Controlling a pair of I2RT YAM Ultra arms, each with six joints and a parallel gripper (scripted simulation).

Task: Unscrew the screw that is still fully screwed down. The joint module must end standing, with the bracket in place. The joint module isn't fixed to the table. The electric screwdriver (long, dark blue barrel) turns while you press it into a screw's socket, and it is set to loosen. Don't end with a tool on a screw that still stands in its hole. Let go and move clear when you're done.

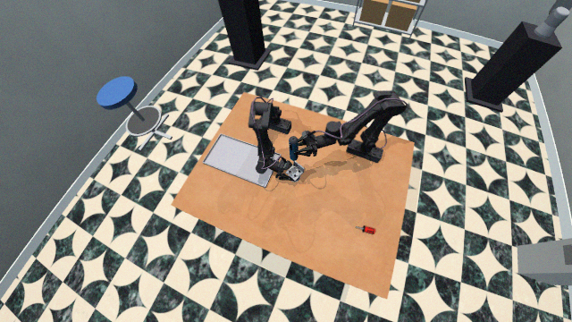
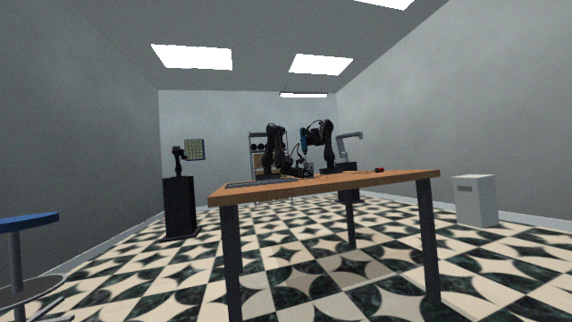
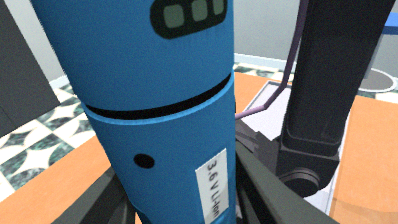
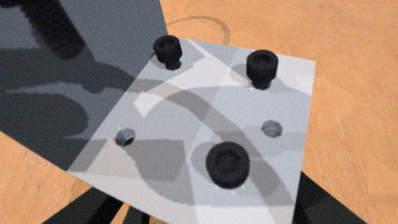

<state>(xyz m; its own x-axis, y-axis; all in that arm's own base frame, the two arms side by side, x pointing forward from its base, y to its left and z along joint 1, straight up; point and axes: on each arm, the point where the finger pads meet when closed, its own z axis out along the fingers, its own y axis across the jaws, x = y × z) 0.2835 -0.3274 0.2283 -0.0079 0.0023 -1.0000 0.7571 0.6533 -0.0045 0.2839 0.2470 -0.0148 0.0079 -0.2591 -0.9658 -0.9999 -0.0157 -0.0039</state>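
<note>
Right now the round joint module is right at my right hand. Also, from my right hand: grey mat 1 cm ahead, 33 cm to the right, 2 cm below; grey bracket 5 cm above; screw 1 cm ahead, 2 cm to the right, 5 cm above.
</note>
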